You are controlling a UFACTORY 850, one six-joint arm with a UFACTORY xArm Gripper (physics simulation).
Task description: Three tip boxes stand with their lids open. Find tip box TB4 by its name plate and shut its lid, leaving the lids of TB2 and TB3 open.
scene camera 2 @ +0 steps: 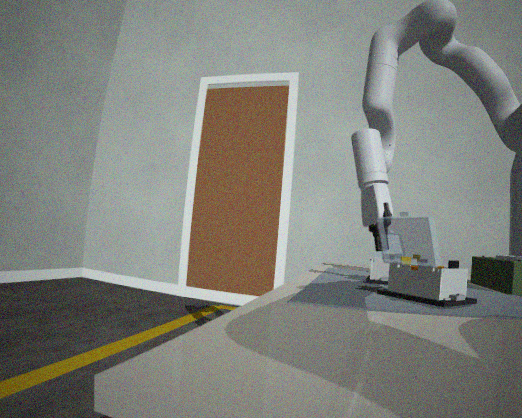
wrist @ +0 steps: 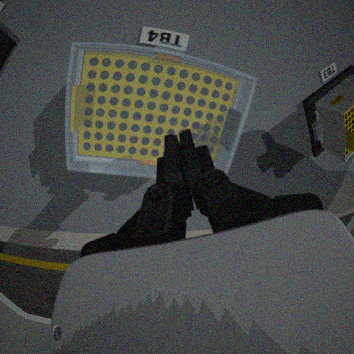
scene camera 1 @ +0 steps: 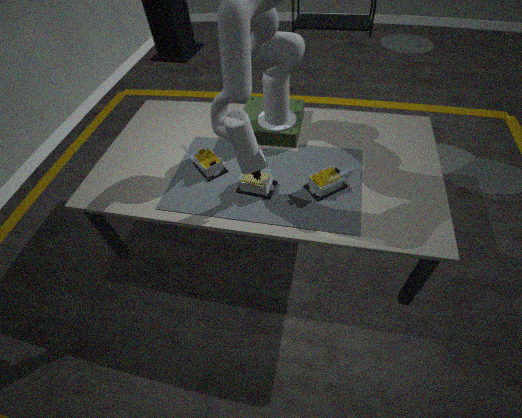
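Tip box TB4 (scene camera 1: 256, 188) (scene camera 2: 378, 270) stands in the middle, its name plate (wrist: 164, 38) upside down in the wrist view. Its clear lid (scene camera 2: 394, 246) (wrist: 242, 122) is tilted, partly over the yellow tip rack; its exact angle is hard to tell. My gripper (scene camera 1: 256, 175) (scene camera 2: 381, 246) (wrist: 183, 150) is shut and empty, its fingertips at the lid; contact is unclear. TB3 (scene camera 1: 326, 190) (scene camera 2: 414, 283) stands on the right in scene camera 1, its lid (scene camera 2: 412, 235) open and raised. TB2 (scene camera 1: 212, 170) stands on the left, its lid (scene camera 1: 187, 151) open.
The boxes stand on a grey-blue mat (scene camera 1: 320, 222) on the table (scene camera 1: 420, 235). The green robot base block (scene camera 1: 280, 138) (scene camera 2: 495, 274) is behind the mat. TB3 and its raised lid are beside the gripper's side of TB4.
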